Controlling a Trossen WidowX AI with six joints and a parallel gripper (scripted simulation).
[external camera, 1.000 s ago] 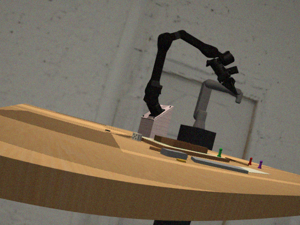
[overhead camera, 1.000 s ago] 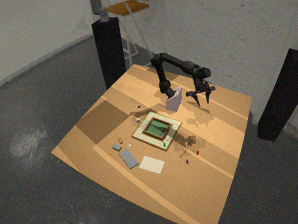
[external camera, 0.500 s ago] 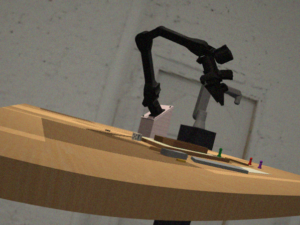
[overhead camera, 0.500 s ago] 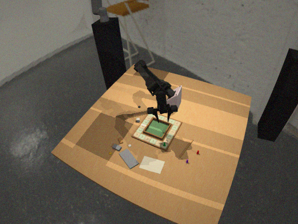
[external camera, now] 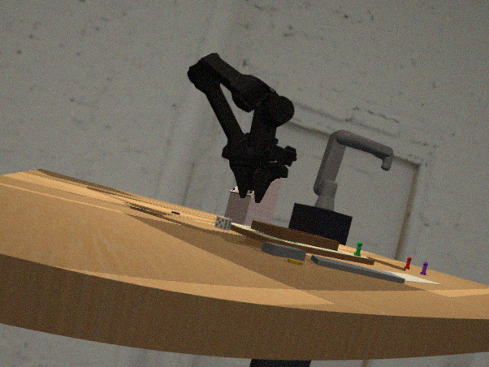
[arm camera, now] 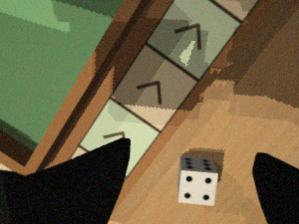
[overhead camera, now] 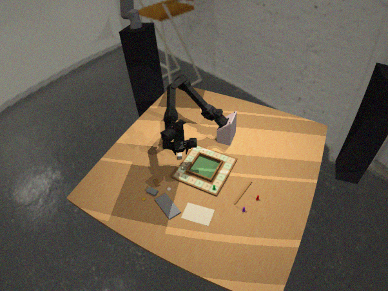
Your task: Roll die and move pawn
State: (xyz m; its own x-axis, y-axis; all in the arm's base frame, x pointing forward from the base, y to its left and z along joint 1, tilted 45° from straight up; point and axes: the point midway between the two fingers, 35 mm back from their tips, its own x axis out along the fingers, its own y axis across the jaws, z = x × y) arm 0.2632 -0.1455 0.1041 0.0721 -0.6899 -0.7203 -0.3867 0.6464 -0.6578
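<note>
My gripper tip is now 40 mm past the white die, 30 mm to the left of it and 60 mm above it. The rest, counted from my gripper tip: yellow token: 310 mm ahead, 100 mm to the right, 70 mm below; grey slab: 300 mm ahead, 40 mm to the left, 70 mm below; green pawn: 130 mm ahead, 240 mm to the left, 50 mm below.
</note>
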